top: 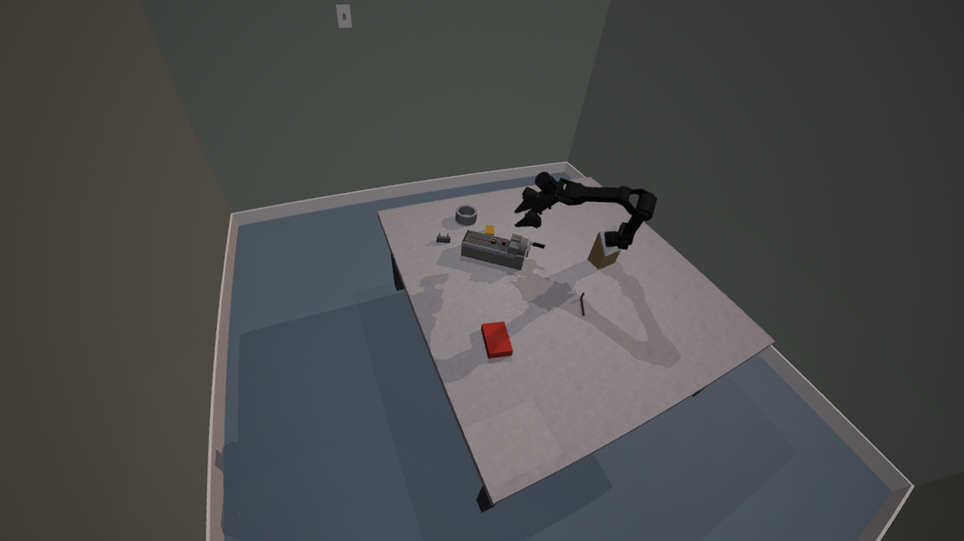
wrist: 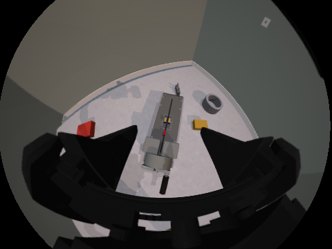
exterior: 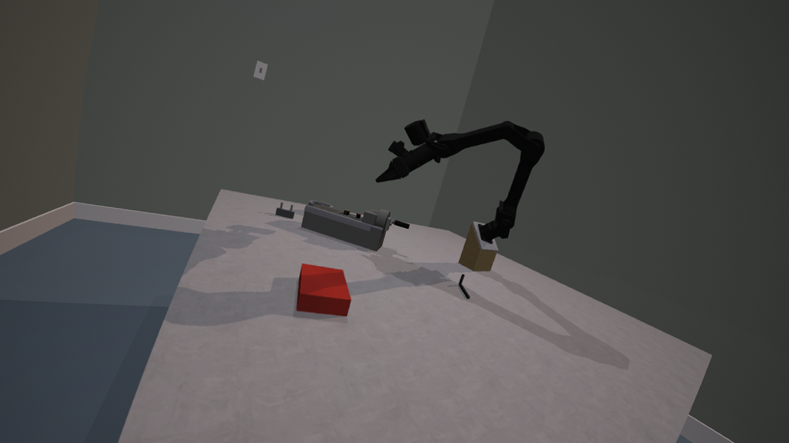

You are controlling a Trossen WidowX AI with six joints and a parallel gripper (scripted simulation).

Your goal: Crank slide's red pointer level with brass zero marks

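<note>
Now: the black crank handle 11 cm below my gripper tip, 10 cm behind it and 6 cm to the left of it. Round my gripper tip: dark clip 23 cm ahead, 19 cm below, 18 cm to the right; yellow block 19 cm below, 17 cm to the right, 1 cm ahead; red pointer 12 cm below, 3 cm ahead, 1 cm to the right.
</note>
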